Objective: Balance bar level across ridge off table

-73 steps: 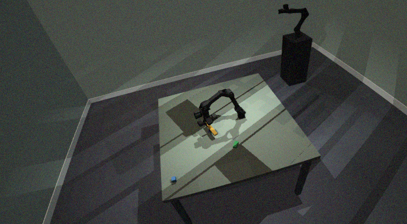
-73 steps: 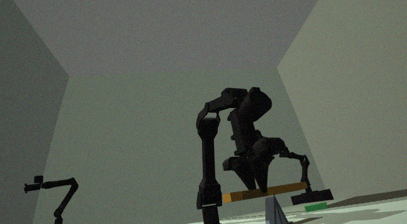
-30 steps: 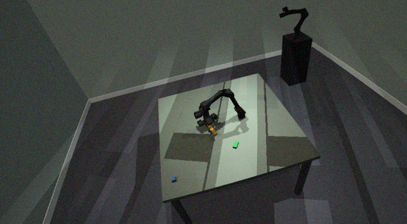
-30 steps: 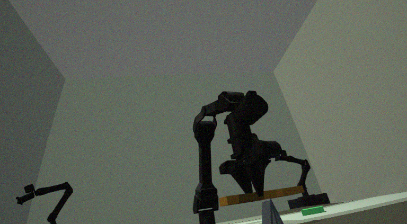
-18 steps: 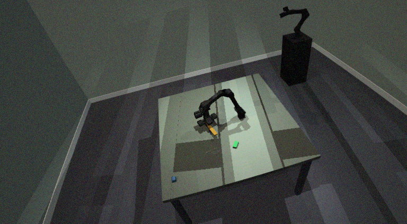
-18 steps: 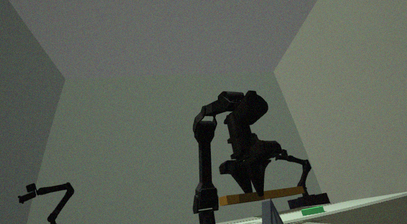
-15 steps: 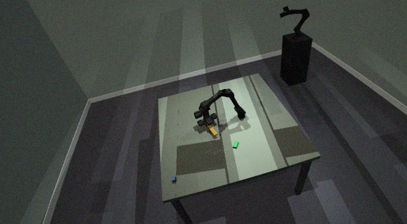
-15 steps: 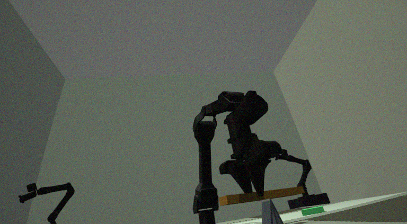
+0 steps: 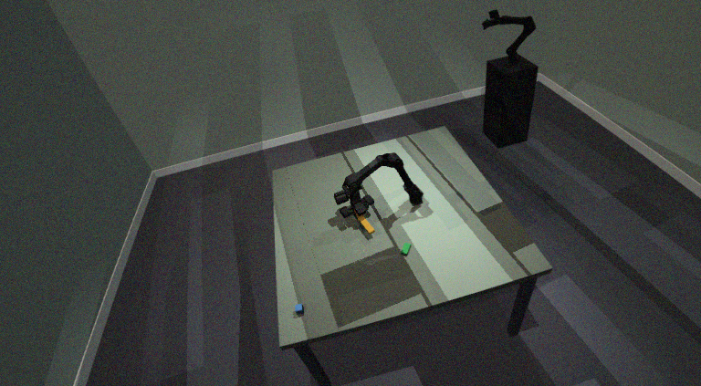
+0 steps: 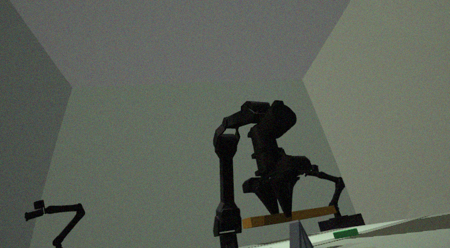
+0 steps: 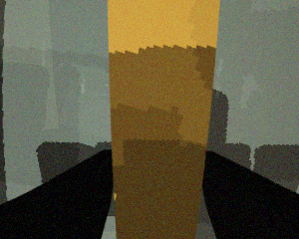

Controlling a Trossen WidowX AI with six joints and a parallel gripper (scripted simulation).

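The bar lies 30 mm to the left of my gripper tip and 10 mm behind it.
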